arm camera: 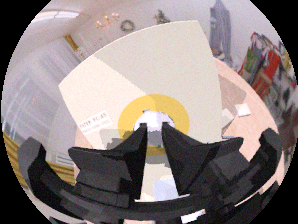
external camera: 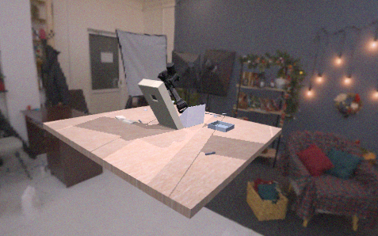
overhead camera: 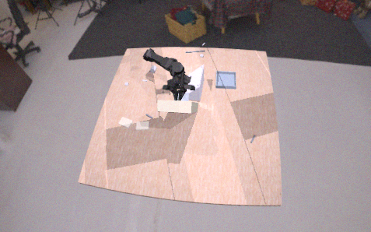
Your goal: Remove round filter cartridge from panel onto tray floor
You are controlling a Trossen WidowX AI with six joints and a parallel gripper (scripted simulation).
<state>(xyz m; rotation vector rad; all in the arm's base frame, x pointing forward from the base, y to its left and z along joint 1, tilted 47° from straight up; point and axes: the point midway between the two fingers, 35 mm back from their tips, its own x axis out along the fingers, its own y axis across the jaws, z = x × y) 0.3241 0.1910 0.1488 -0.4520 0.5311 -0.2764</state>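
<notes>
The round filter cartridge lies 1 cm ahead of my gripper tip and 1 cm below it. The rest, counted from my gripper tip: small white block (47 cm behind, 34 cm to the right, 24 cm below); then service panel (4 cm behind, 8 cm below); then blue-grey tray (43 cm behind, 25 cm to the left, 25 cm below).
</notes>
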